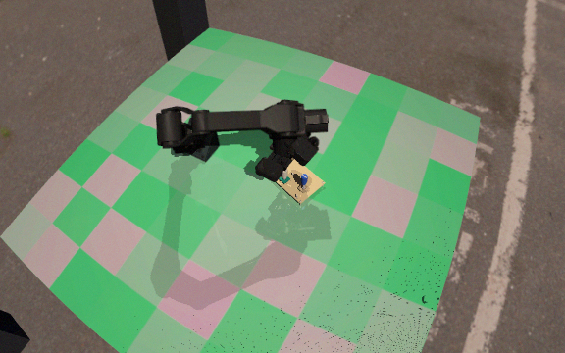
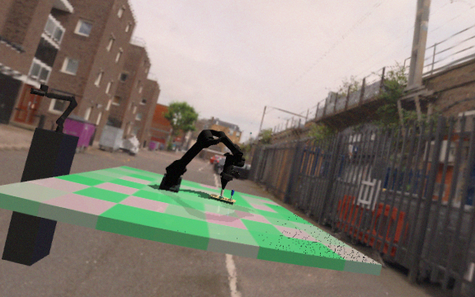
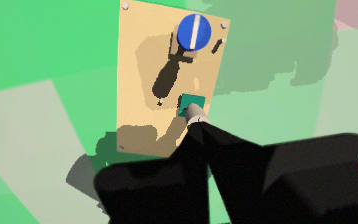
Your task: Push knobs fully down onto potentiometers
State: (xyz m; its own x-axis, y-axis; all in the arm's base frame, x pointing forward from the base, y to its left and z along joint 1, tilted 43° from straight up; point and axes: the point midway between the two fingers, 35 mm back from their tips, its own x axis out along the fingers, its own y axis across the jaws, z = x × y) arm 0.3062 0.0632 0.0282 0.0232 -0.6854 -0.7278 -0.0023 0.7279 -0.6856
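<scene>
My gripper tip is 10 mm above the white knob. Also, from my gripper tip: blue knob: 60 mm ahead.
</scene>
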